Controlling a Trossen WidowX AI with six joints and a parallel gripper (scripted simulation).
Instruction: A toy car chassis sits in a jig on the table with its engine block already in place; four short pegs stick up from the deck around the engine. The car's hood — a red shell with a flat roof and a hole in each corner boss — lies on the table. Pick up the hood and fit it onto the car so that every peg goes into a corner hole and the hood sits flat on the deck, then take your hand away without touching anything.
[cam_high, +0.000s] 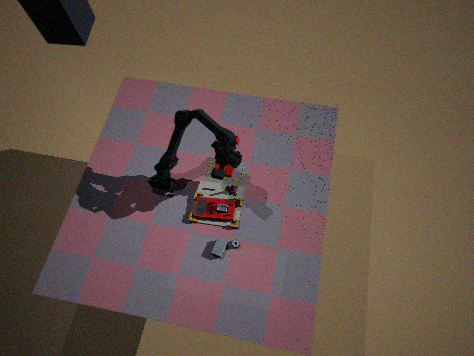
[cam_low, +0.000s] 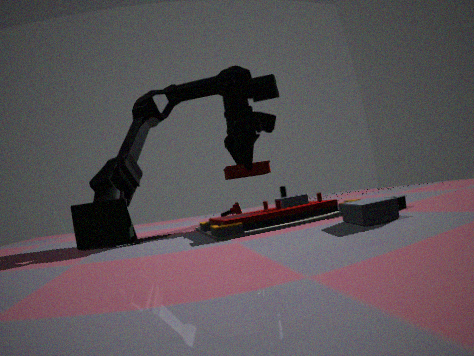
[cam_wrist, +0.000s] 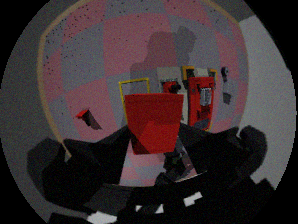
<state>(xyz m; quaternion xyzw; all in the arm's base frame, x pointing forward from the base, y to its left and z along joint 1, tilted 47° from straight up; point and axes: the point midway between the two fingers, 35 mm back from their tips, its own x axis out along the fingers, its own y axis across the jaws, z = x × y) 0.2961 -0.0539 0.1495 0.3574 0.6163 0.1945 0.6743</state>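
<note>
Right now my gripper tip is 18 cm to the left of the grey engine block, 8 cm above it and 1 cm short of it. Also, from my gripper tip: red hood: 1 cm above.
</note>
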